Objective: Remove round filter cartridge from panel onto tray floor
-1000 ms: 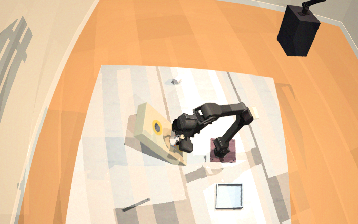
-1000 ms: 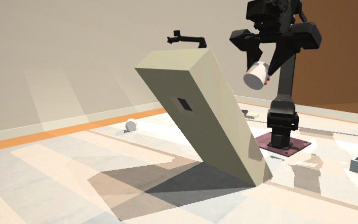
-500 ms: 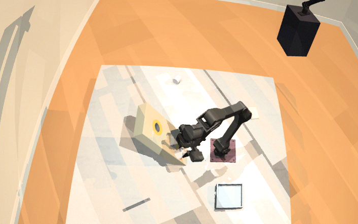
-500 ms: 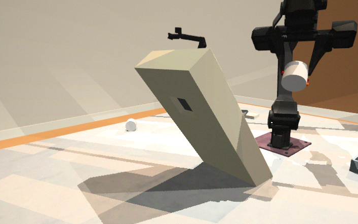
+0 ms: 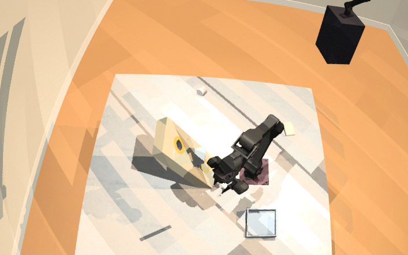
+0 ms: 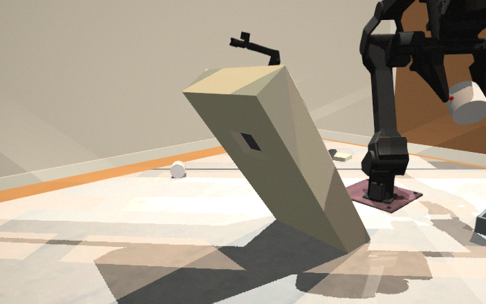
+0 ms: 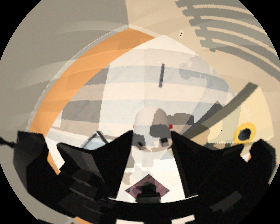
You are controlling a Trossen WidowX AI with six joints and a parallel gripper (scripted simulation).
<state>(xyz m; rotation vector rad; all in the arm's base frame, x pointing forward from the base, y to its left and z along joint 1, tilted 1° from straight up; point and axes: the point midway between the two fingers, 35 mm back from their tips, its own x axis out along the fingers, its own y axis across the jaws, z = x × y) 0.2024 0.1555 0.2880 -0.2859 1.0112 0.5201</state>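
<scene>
Right now my gripper tip is 21 cm past the grey tray, 12 cm to the right of it and 25 cm above it. Round my gripper tip: round filter cartridge (right at my gripper tip); then cream block (51 cm behind, 41 cm to the right, 25 cm below); then service panel (10 cm ahead, 23 cm to the right, 11 cm below).
</scene>
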